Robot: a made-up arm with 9 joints. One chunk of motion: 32 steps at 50 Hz.
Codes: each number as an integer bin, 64 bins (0 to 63) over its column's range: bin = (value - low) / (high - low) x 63, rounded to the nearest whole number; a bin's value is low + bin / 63 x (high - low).
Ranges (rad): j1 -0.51..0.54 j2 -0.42..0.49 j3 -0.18..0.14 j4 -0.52..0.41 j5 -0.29..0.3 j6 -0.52..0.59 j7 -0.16..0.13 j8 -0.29..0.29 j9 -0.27..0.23
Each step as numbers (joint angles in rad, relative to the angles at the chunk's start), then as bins.
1 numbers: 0.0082 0.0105 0.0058 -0.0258 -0.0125 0.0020 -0.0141 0.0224 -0.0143
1 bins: 31 30 37 33 30 30 32 34 32
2 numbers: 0.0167 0.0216 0.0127 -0.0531 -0.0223 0.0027 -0.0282 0.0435 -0.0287
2 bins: 32 31 38 32 29 30 29 36 30
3 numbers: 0.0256 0.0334 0.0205 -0.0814 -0.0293 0.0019 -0.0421 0.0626 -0.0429
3 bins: 32 31 39 30 28 30 26 38 29
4 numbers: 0.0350 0.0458 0.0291 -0.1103 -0.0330 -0.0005 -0.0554 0.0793 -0.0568
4 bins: 33 32 41 28 27 29 23 40 27
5 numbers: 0.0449 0.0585 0.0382 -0.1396 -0.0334 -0.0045 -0.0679 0.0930 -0.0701
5 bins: 33 33 43 26 27 29 20 42 25
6 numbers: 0.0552 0.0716 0.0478 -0.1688 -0.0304 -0.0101 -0.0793 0.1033 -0.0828
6 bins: 34 34 45 24 28 29 18 43 24
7 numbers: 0.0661 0.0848 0.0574 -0.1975 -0.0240 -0.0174 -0.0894 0.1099 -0.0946
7 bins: 35 35 47 22 28 29 15 43 22
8 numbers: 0.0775 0.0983 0.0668 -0.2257 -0.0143 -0.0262 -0.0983 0.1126 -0.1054
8 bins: 35 36 49 20 29 28 13 44 21
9 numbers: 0.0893 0.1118 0.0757 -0.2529 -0.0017 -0.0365 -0.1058 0.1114 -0.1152
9 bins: 36 37 50 18 31 27 12 44 20
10 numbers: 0.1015 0.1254 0.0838 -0.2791 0.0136 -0.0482 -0.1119 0.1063 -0.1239
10 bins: 37 38 52 16 32 27 10 43 18
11 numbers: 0.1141 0.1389 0.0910 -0.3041 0.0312 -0.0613 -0.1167 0.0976 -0.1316
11 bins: 37 39 53 15 34 26 9 42 17
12 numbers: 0.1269 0.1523 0.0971 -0.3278 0.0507 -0.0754 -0.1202 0.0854 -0.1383
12 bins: 38 40 55 13 36 25 9 41 17
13 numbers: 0.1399 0.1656 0.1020 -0.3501 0.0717 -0.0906 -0.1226 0.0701 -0.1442
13 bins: 39 41 56 12 39 24 8 39 16
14 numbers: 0.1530 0.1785 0.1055 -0.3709 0.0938 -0.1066 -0.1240 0.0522 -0.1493
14 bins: 40 41 56 10 41 23 8 37 15
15 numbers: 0.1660 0.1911 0.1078 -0.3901 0.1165 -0.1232 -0.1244 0.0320 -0.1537
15 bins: 41 42 57 9 43 23 8 35 15
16 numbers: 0.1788 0.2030 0.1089 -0.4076 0.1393 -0.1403 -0.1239 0.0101 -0.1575
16 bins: 41 43 57 8 46 22 8 33 14
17 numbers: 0.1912 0.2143 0.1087 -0.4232 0.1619 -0.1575 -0.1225 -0.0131 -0.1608
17 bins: 42 44 57 7 48 21 8 30 14
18 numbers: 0.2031 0.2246 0.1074 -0.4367 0.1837 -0.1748 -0.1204 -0.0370 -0.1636
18 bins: 43 45 57 6 51 20 9 27 13
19 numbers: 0.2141 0.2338 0.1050 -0.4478 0.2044 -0.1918 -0.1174 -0.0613 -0.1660
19 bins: 43 45 56 5 53 19 9 25 13
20 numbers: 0.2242 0.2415 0.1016 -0.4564 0.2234 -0.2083 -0.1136 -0.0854 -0.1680
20 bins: 44 46 55 4 55 18 10 22 13
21 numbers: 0.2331 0.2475 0.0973 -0.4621 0.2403 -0.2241 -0.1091 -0.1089 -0.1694
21 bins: 45 46 55 4 57 17 11 20 13
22 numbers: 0.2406 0.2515 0.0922 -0.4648 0.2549 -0.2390 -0.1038 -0.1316 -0.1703
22 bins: 45 46 54 4 58 16 12 17 13
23 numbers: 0.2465 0.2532 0.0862 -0.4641 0.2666 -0.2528 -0.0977 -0.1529 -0.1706
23 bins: 45 47 52 4 59 15 14 15 13
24 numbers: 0.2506 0.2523 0.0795 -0.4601 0.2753 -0.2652 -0.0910 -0.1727 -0.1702
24 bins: 46 47 51 4 60 14 15 13 13
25 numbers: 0.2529 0.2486 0.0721 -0.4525 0.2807 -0.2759 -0.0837 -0.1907 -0.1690
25 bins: 46 46 50 5 61 14 17 11 13
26 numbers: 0.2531 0.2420 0.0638 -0.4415 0.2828 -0.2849 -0.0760 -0.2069 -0.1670
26 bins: 46 46 48 5 61 13 18 9 13
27 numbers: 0.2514 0.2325 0.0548 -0.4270 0.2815 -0.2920 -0.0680 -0.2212 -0.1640
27 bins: 46 45 46 6 61 13 20 7 13
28 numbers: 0.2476 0.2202 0.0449 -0.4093 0.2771 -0.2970 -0.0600 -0.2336 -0.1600
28 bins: 45 44 44 7 61 13 22 6 14
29 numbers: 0.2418 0.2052 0.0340 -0.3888 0.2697 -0.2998 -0.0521 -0.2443 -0.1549
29 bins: 45 43 42 9 60 12 23 5 15
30 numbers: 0.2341 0.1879 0.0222 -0.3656 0.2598 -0.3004 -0.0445 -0.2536 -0.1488
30 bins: 45 42 40 10 59 12 25 4 15
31 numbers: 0.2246 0.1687 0.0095 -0.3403 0.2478 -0.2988 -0.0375 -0.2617 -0.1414
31 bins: 44 41 37 12 57 13 27 3 16
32 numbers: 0.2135 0.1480 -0.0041 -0.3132 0.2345 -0.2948 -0.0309 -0.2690 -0.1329
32 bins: 43 39 35 14 56 13 28 2 17
